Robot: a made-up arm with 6 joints. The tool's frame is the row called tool.
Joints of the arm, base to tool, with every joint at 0 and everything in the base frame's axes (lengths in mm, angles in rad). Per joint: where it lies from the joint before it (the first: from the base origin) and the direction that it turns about. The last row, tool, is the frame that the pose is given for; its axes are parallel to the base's.
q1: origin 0 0 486 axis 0 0 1
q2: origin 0 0 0 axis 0 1 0
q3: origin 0 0 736 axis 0 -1 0
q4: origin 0 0 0 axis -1 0 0
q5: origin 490 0 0 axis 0 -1 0
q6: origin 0 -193 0 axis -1 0 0
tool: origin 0 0 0
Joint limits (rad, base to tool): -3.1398..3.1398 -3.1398..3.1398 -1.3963..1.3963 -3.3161..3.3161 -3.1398..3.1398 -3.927..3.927
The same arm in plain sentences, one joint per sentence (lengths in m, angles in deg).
The arm has six revolute joints in a row. What follows holds with every joint at zero, and every direction is one of the base frame's.
The first joint sits 0.4860 m along +z from the base frame's origin and turns about +z, from -179.90 to 179.90 deg.
The second joint sits at the same point as the first joint and turns about +y, from -179.90 to 179.90 deg.
The third joint sits 0.7360 m along +z from the second joint and turns about -y, from -80.00 to 80.00 deg.
The fourth joint sits at the same point as the third joint and turns about -x, from -190.00 to 190.00 deg.
The fifth joint sits 0.4900 m along +x from the fourth joint and turns about -y, from -179.90 to 179.90 deg.
The sixth joint sits 0.1930 m along -y from the fifth joint and turns about -x, from -225.00 to 225.00 deg.
The tool frame, which is the frame that the pose is given for, sits at the same point as the sixth joint; its axes are parallel to the base frame's.

